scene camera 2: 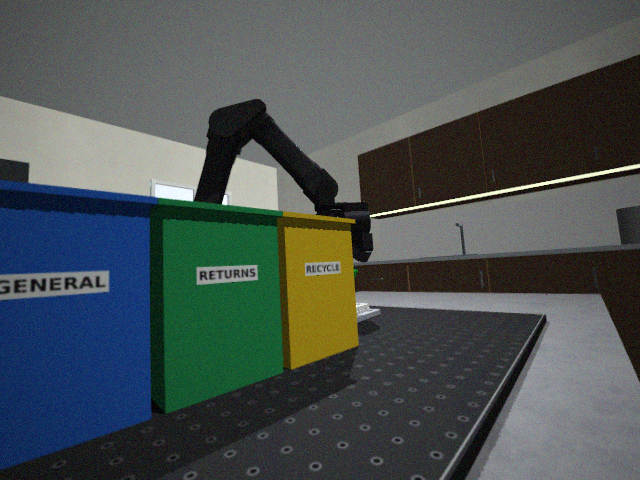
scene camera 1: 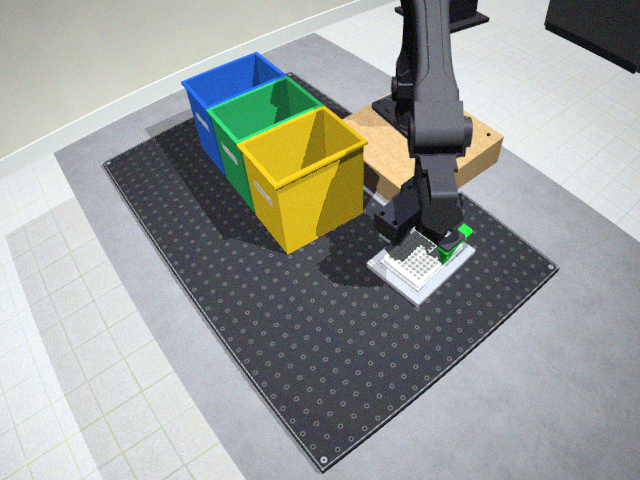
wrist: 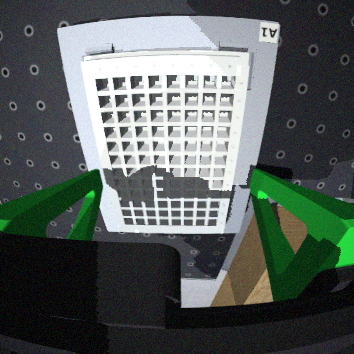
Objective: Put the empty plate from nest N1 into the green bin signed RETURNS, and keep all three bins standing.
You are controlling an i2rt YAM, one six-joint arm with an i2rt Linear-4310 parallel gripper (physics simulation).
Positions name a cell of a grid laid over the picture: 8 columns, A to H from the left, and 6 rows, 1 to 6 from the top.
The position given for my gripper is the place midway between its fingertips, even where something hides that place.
Observation:
I see my gripper (scene camera 1: F4), a green returns bin (scene camera 2: C4), a yellow recycle bin (scene camera 1: D3), a blue general bin (scene camera 2: B4), a white gridded plate (scene camera 1: F4) and a pale nest (scene camera 1: E4).
The green returns bin is seen too in scene camera 1 (scene camera 1: D2). The yellow recycle bin is seen too in scene camera 2 (scene camera 2: D4). The blue general bin shows as well in scene camera 1 (scene camera 1: C2). The wrist view does not show the green returns bin: it is out of frame. The wrist view misses the yellow recycle bin: it is out of frame.

